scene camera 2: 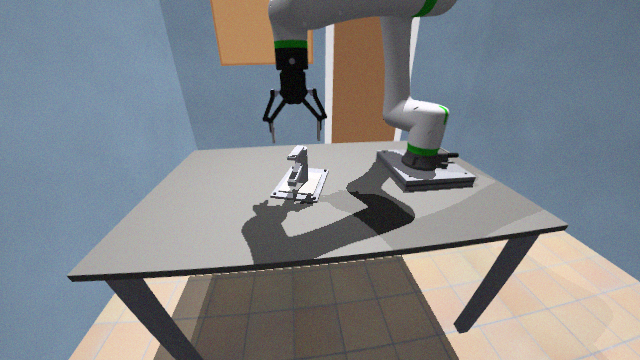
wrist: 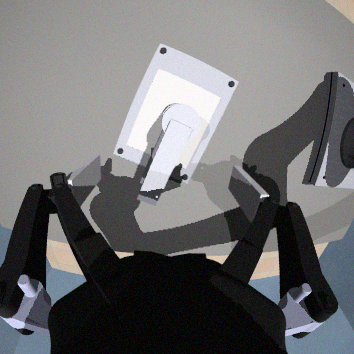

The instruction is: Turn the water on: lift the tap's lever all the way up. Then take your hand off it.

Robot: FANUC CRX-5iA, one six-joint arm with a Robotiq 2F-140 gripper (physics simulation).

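Frame: origin at the arm's base, x ahead, y right, z down, level; millimetres.
Where they show: gripper, fingertip midpoint: [scene camera 2: 296, 140] [wrist: 165, 171]; arm's base, link origin: [scene camera 2: 418, 163] [wrist: 352, 142].
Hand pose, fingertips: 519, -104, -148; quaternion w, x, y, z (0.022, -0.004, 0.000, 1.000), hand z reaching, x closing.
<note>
Things, the pixels of their top centre, and the offset from my fingertips, as dx, dy, dz. "spot": a spot on its surface instead. Level surfaces: height alone.
- grey-white tap, surface spot: [wrist: 176, 111] spot: -5, +59, +44
- spout, top centre: [wrist: 158, 161] [scene camera 2: 295, 168] +8, -20, +91
- grey table, surface height: dz +191
A grey-white tap [scene camera 2: 304, 167] [wrist: 176, 111] stands upright on a pale base plate [scene camera 2: 320, 184] [wrist: 195, 70] on the table. Its lever [scene camera 2: 296, 153] [wrist: 167, 157] is a flat bar on top of the column, lying roughly level in the scene view and reaching out over the spout. The spout [scene camera 2: 294, 180] juts out lower down; in the wrist view the lever largely hides it. My gripper [scene camera 2: 296, 140] [wrist: 165, 171] is open and empty, pointing down above the tap. In the wrist view the lever's outer end shows between the two fingertips. The fingers do not touch the tap.
The grey table [scene camera 2: 165, 220] [wrist: 60, 75] carries the arm's base block [scene camera 2: 440, 184] [wrist: 320, 155], to the right of the tap. The arm's shadow falls across the table and the tap's plate. A brown door [scene camera 2: 362, 90] and blue walls stand behind the table.
</note>
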